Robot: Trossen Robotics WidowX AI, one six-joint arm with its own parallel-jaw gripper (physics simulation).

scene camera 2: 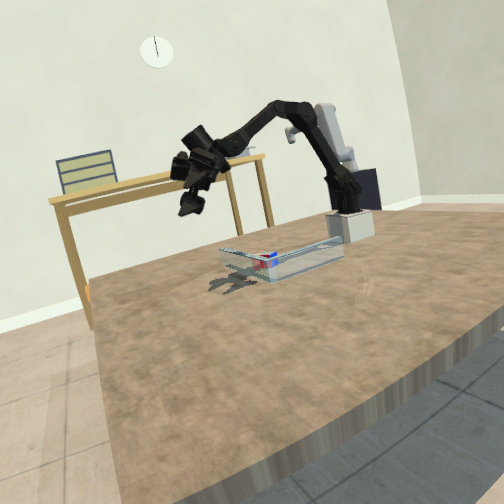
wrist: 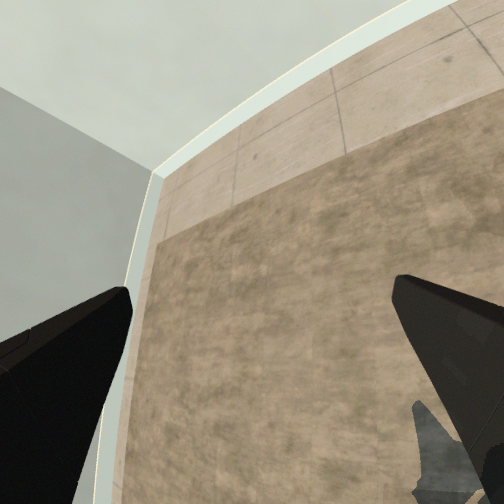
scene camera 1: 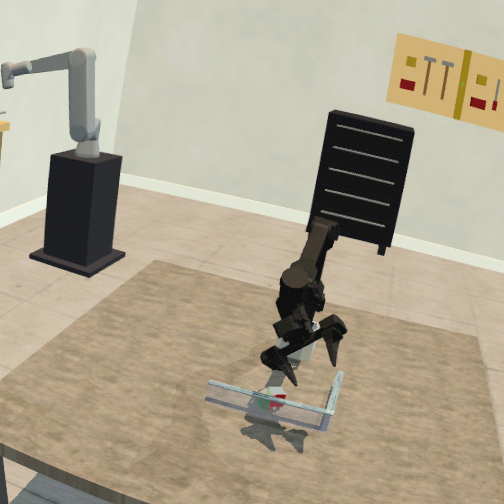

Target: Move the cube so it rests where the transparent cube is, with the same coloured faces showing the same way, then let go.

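Note:
The cube (scene camera 1: 268, 402) sits on the table inside the corner of a low L-shaped glass rail, with red, green and blue faces showing; it also shows in the second scene view (scene camera 2: 266, 258). The transparent cube appears to overlap it; I cannot separate the two. My gripper (scene camera 1: 306, 352) is open and empty, raised above the cube, fingers spread and pointing down. In the second scene view the gripper (scene camera 2: 190, 190) hangs well above the table, left of the cube. The wrist view shows only the two dark fingers (wrist: 260, 380) over bare table, no cube.
The L-shaped glass rail (scene camera 1: 300, 405) lies at the table's front. A black drawer cabinet (scene camera 1: 366, 182) stands behind the table. A grey arm on a black pedestal (scene camera 1: 78, 205) stands at far left. A wooden side table (scene camera 2: 150, 190) holds a tray.

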